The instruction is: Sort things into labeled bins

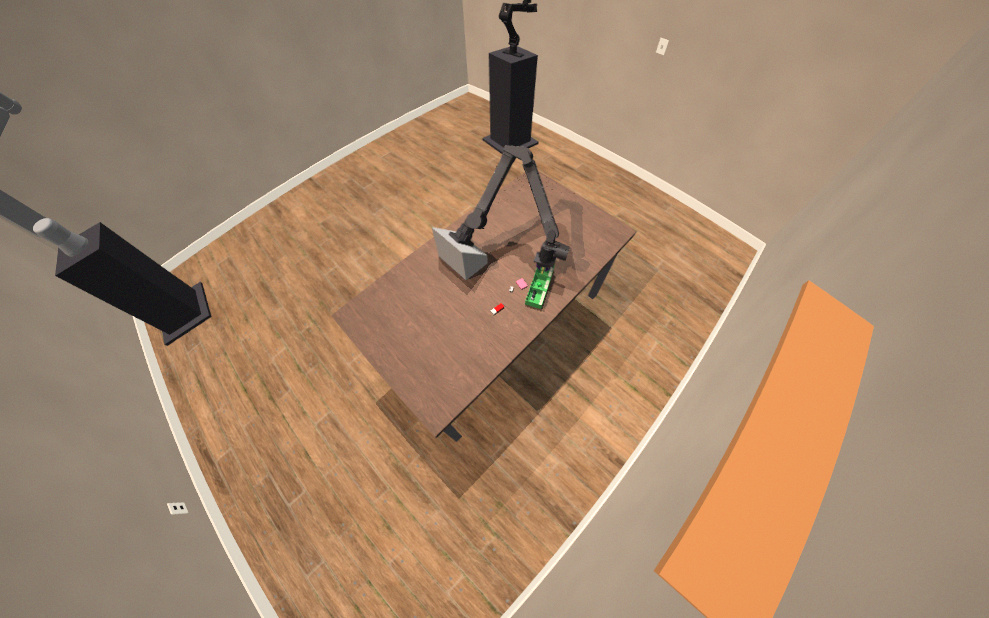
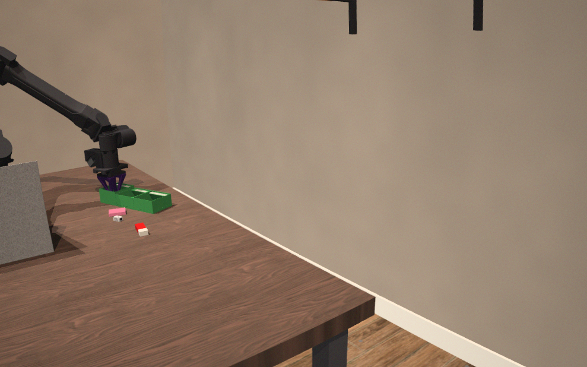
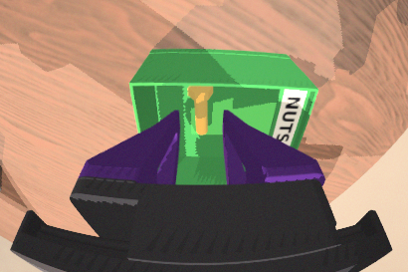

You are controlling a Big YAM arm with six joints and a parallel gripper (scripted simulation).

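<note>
Right now the brass-coloured bolt is 10 mm to the left of my hand and 10 mm below it. Round my hand: green three-part bin: 70 mm to the right, 60 mm ahead; then pink pad: 130 mm to the right, 20 mm below, 10 mm behind; then green die: 70 mm to the right, 50 mm ahead, 10 mm below.
</note>
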